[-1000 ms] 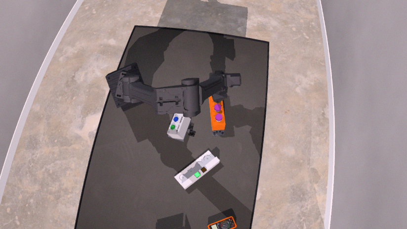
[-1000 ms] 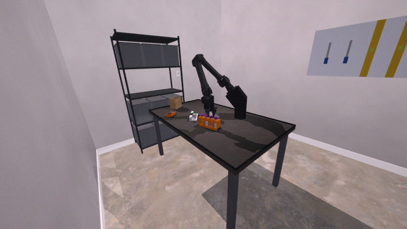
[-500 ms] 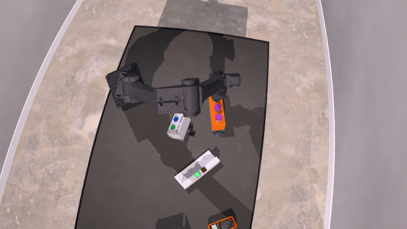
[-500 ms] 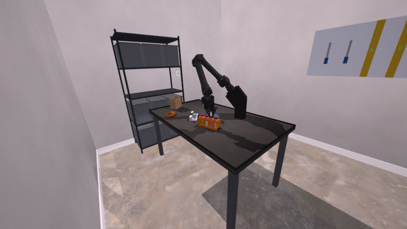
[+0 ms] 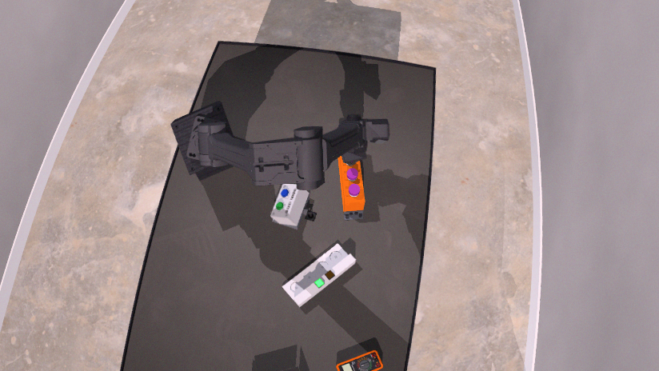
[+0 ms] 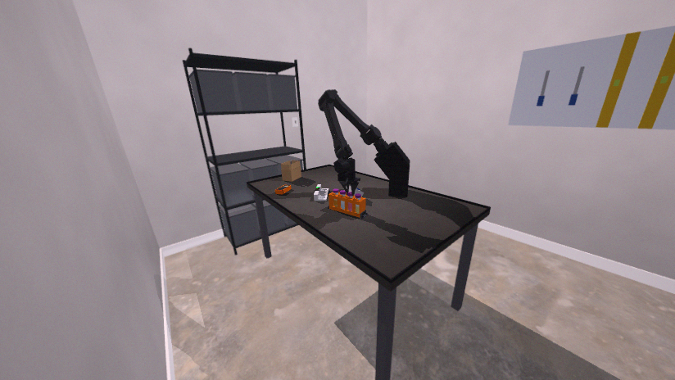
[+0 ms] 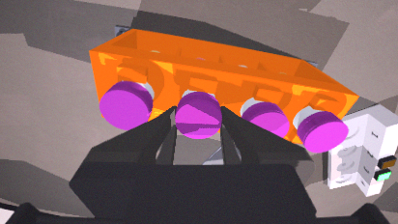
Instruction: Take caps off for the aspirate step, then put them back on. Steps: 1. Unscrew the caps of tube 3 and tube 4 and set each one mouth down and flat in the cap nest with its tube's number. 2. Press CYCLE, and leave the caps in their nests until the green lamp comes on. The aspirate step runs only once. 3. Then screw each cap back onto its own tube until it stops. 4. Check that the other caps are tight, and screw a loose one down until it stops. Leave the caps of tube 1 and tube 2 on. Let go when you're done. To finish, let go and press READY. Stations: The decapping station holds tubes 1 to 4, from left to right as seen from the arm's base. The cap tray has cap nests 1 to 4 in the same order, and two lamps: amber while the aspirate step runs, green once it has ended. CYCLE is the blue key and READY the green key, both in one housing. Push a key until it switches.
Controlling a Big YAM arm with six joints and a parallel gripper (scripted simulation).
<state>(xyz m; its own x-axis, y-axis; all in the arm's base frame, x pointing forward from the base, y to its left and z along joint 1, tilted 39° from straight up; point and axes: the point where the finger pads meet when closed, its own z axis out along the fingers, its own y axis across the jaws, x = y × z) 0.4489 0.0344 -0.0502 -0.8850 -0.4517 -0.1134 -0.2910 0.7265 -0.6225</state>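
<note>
Right now my hand is 19 cm past the blue key, 11 cm to the left of it and 5 cm above it. Round my hand: green key: 20 cm behind, 15 cm to the right, 5 cm below; cap: 2 cm ahead, 10 cm to the right; key housing: 18 cm behind, 13 cm to the right, 6 cm below.
</note>
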